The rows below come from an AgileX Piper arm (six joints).
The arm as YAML. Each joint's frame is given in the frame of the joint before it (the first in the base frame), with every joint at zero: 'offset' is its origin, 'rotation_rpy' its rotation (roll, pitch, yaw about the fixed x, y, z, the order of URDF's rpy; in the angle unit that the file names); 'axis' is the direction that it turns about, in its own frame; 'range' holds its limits. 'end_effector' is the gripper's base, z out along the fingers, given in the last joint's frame.
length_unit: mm
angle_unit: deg
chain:
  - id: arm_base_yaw
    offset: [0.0, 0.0, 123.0]
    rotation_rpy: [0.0, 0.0, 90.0]
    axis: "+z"
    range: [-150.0, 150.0]
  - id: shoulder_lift
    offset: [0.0, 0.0, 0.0]
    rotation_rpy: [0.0, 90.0, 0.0]
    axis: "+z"
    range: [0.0, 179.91]
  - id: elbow
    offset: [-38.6, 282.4, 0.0]
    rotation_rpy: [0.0, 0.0, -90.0]
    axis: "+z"
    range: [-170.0, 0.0]
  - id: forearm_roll
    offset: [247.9, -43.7, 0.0]
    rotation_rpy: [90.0, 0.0, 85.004]
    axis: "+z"
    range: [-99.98, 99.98]
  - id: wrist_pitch
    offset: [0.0, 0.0, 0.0]
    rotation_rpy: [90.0, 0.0, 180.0]
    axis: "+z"
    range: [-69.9, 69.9]
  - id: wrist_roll
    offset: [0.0, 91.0, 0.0]
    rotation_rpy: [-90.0, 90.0, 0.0]
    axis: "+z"
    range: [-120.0, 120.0]
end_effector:
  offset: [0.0, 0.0, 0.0]
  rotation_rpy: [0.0, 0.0, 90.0]
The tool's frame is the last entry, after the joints.
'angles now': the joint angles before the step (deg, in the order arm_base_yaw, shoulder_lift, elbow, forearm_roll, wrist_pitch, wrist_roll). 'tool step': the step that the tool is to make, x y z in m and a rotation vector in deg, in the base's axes. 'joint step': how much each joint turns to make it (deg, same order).
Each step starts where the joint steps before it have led.
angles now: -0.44 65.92 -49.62 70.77 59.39 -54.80
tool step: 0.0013 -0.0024 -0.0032 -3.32 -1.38 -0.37
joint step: -0.02 -0.01 0.01 -2.59 -1.43 -1.13
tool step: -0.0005 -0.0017 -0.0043 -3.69 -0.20 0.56
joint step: 0.15 0.01 -0.02 -3.66 -0.38 -0.07
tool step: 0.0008 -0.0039 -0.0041 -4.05 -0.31 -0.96
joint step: -0.02 -0.13 -0.01 -4.19 -1.60 0.74
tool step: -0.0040 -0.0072 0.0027 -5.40 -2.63 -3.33
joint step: -0.01 -2.25 0.02 -6.11 -3.77 2.36
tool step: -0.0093 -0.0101 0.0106 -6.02 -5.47 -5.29
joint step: 0.03 -4.22 0.01 -7.73 -5.45 3.70
